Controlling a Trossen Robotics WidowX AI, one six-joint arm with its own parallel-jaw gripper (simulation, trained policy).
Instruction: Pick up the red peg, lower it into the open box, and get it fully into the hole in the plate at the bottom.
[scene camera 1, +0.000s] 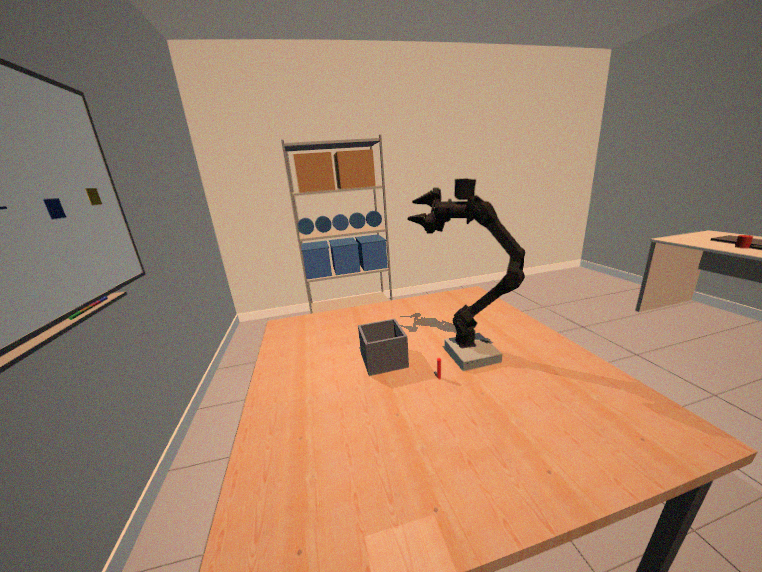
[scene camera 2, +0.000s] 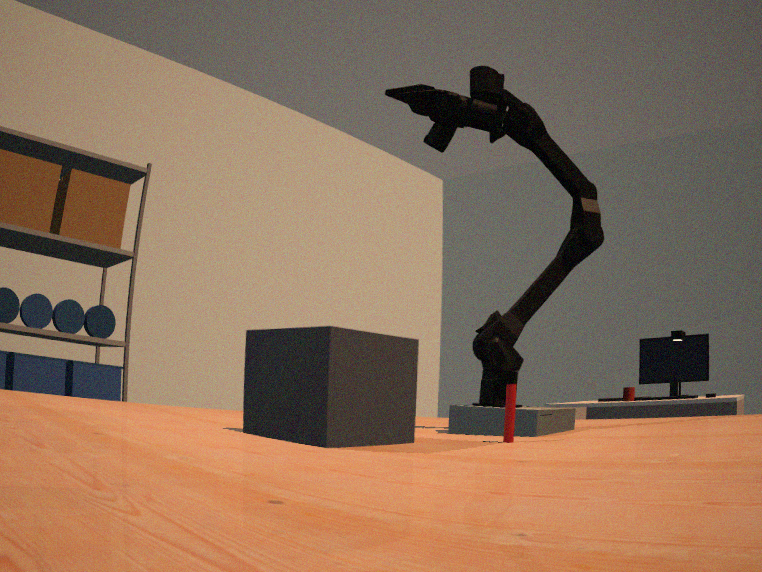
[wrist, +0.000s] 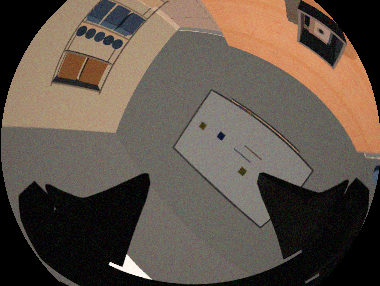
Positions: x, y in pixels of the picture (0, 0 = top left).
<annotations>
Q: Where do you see my gripper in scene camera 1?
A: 409, 210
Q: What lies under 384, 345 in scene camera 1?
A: A dark grey box.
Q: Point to my gripper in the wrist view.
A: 205, 180
</annotations>
